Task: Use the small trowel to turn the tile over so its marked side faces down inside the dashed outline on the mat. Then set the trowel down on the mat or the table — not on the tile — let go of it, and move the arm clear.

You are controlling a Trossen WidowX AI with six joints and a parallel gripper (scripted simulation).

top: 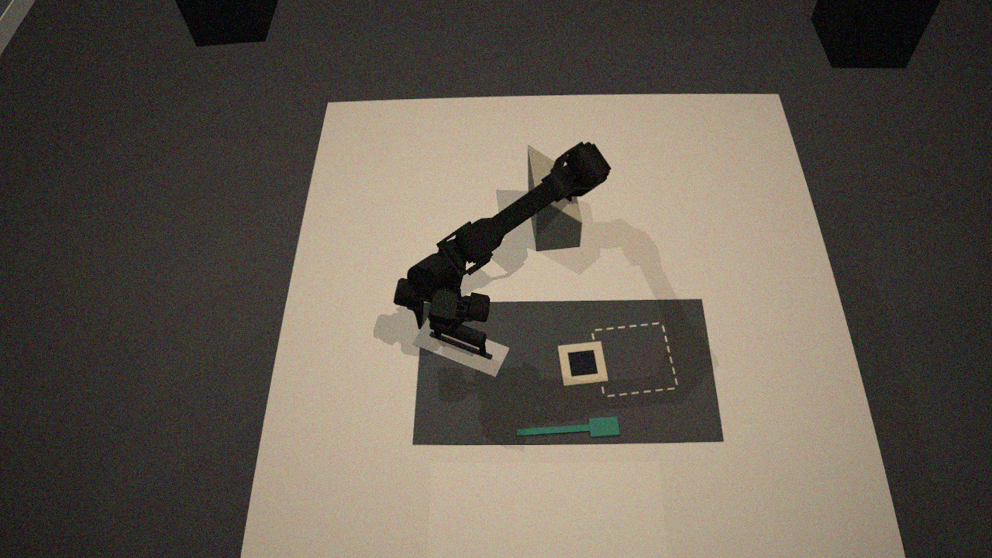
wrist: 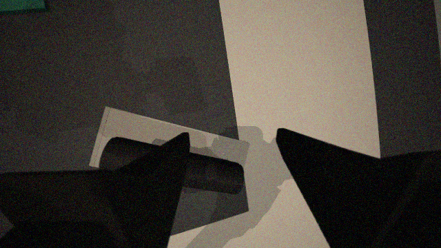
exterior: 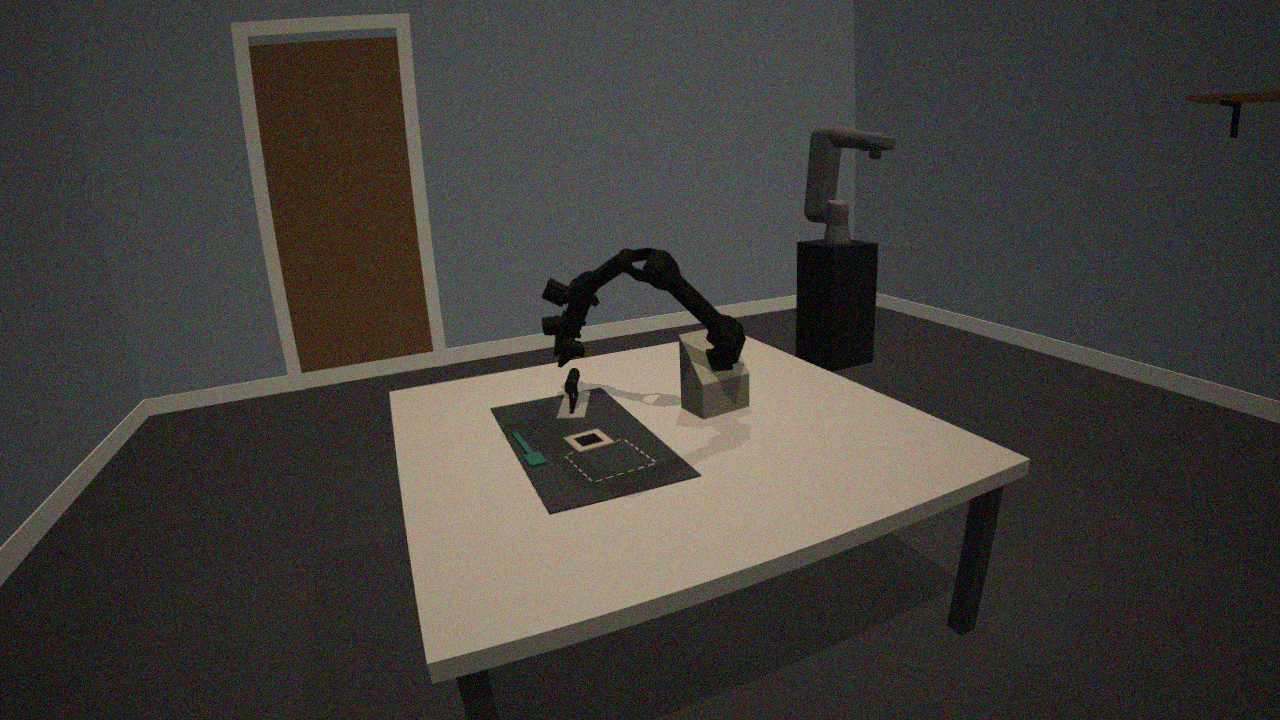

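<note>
Right now my gripper tip is 30 mm short of the dark mat, 270 mm to the right of it and 140 mm above it. Round my gripper tip: tile: 30 mm ahead, 310 mm to the left, 120 mm below; green trowel: 170 mm ahead, 290 mm to the left, 120 mm below.
</note>
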